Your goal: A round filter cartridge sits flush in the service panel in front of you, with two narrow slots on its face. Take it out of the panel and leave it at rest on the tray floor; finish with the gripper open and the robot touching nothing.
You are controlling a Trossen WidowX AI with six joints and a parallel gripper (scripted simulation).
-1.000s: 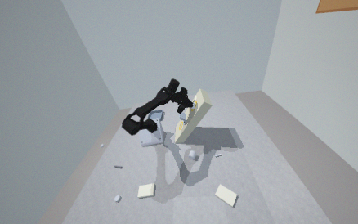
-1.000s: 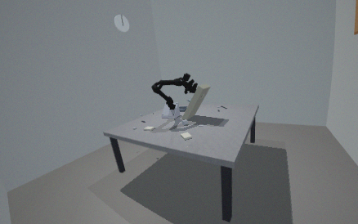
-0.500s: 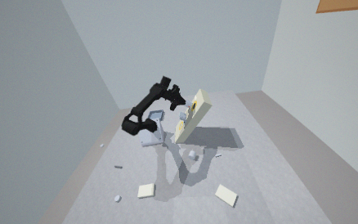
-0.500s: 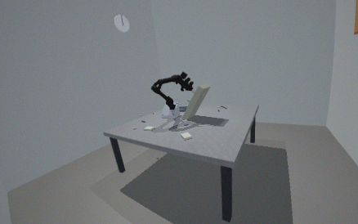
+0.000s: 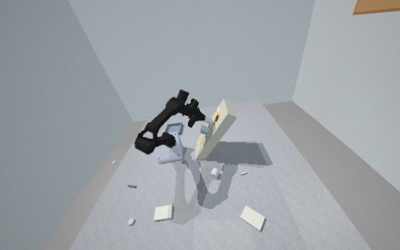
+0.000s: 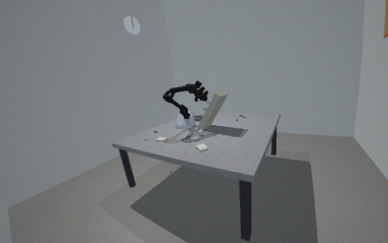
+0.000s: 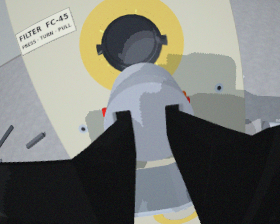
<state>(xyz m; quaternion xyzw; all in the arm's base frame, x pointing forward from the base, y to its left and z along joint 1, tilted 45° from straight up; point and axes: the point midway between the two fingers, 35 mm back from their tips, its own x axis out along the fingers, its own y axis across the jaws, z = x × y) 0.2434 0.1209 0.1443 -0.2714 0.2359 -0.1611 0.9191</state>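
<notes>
The round filter cartridge is 1 cm below my gripper tip and 1 cm ahead of it. From my gripper tip the other things lie so: cream service panel: 9 cm below, 3 cm ahead, 1 cm to the right; grey tray: 32 cm behind, 30 cm to the left, 26 cm below.
</notes>
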